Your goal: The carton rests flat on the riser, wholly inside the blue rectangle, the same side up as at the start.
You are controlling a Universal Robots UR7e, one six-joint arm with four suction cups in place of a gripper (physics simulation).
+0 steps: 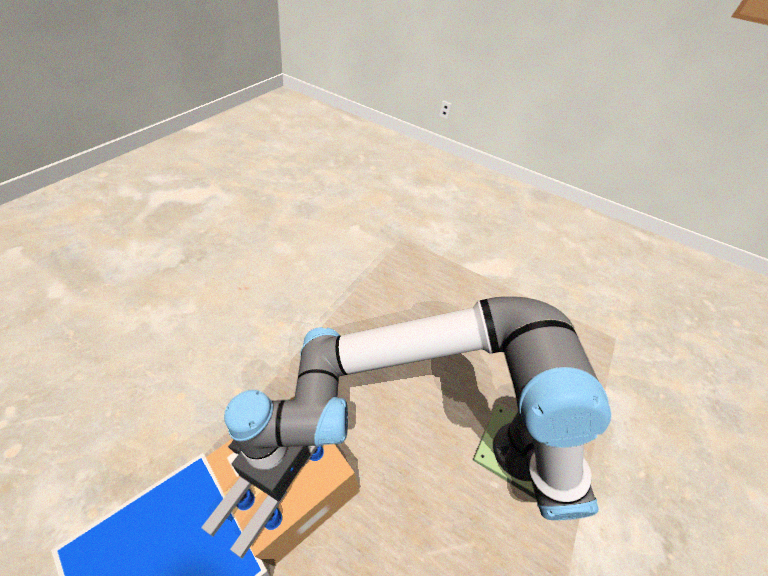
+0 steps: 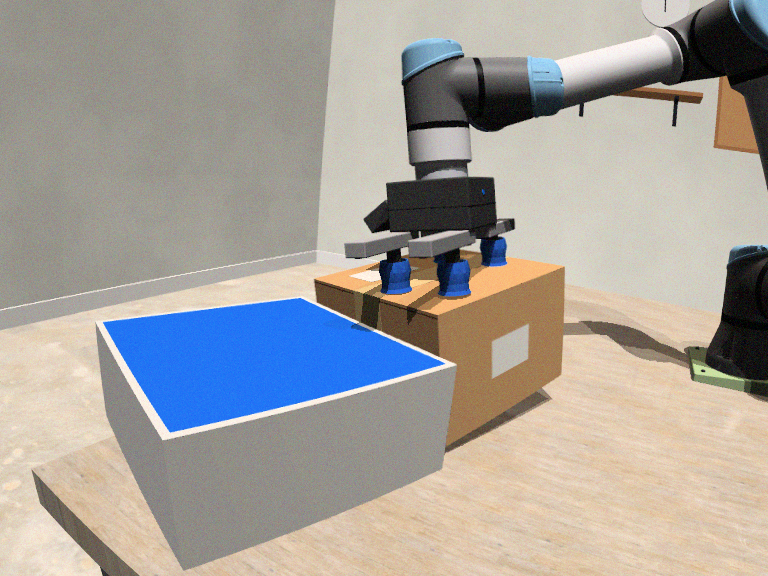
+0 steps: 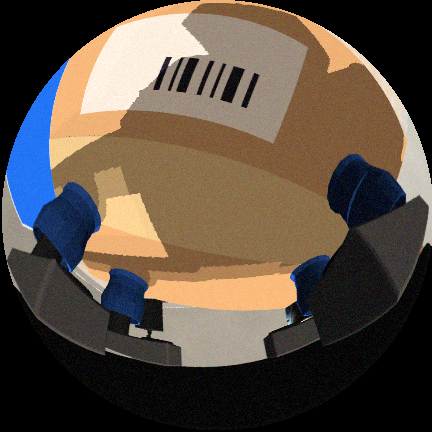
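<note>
The brown carton (image 1: 325,486) (image 2: 496,309) (image 3: 225,193) stands level beside the riser, right behind its far edge, with its barcode label facing up. Its top is a little higher than the riser's top. My suction gripper (image 1: 279,486) (image 2: 445,269) (image 3: 217,241) sits on the carton's top, and its blue cups press on the cardboard. The white riser (image 2: 296,457) carries the blue rectangle (image 1: 159,526) (image 2: 256,354) (image 3: 30,160), and nothing lies on it. I cannot tell whether the carton's bottom touches the floor.
The arm's base stands on a green plate (image 1: 490,446) to the right of the carton. The arm's long white link (image 1: 410,340) spans between them. Grey walls close the room at the back, with a socket (image 1: 445,108) low on one of them.
</note>
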